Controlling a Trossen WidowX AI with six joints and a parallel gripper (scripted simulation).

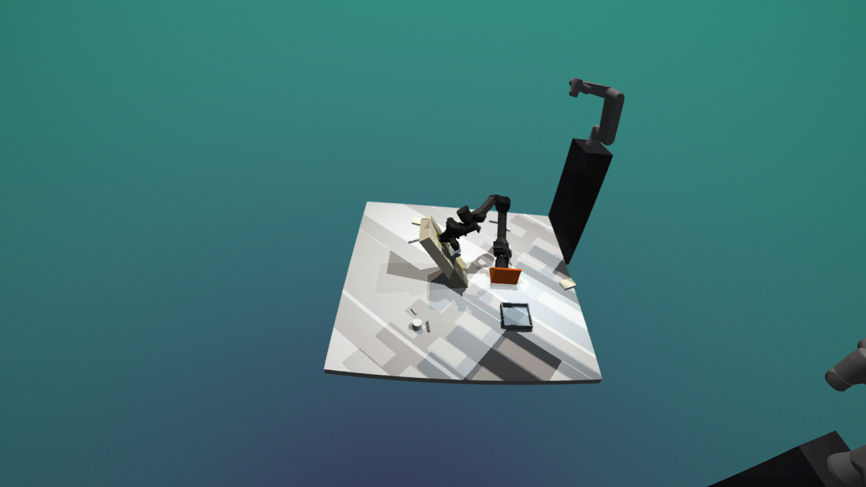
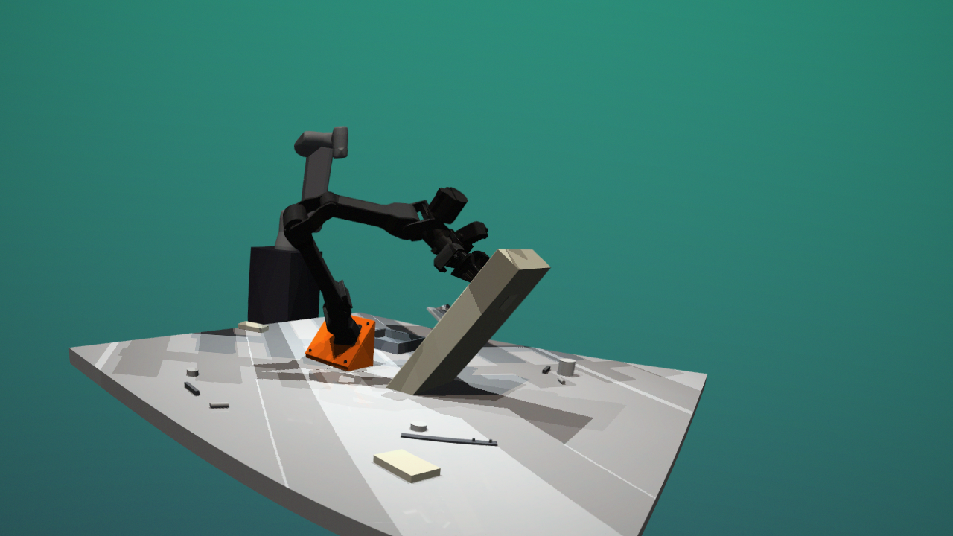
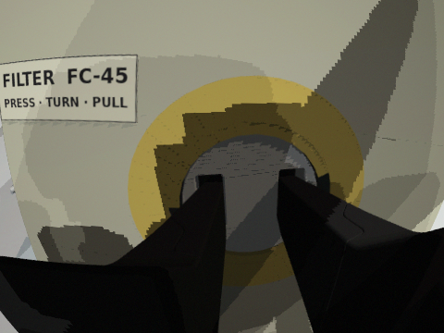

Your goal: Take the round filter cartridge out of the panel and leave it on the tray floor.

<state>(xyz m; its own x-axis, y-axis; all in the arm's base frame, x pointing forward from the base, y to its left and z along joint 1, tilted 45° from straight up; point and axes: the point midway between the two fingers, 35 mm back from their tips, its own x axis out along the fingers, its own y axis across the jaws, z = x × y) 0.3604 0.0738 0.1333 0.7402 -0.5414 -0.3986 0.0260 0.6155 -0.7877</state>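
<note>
My gripper tip is 4 cm past the beige service panel and 8 cm above it. The rest, counted from my gripper tip: dark tray 39 cm behind, 33 cm to the left, 24 cm below; grey round filter cartridge 1 cm ahead, 1 cm below.
</note>
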